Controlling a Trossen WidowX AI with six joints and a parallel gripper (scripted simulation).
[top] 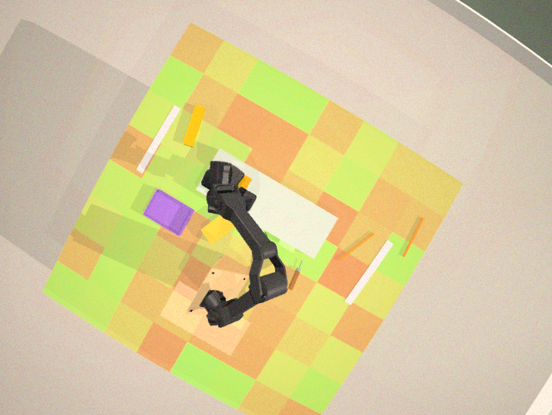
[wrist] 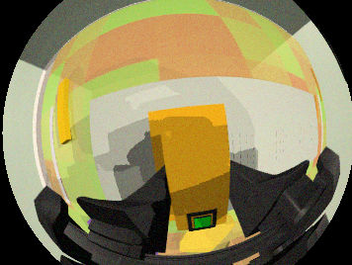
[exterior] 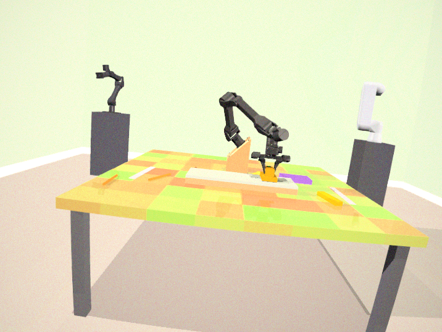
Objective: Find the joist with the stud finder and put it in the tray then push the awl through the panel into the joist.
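Right now the purple tray is 23 cm behind my gripper tip, 18 cm to the left of it and 5 cm below it. Round my gripper tip: awl (16 cm behind, 38 cm to the right, 6 cm below); then yellow bar (11 cm ahead, 28 cm to the left, 6 cm below); then stud finder (2 cm behind, 2 cm above).
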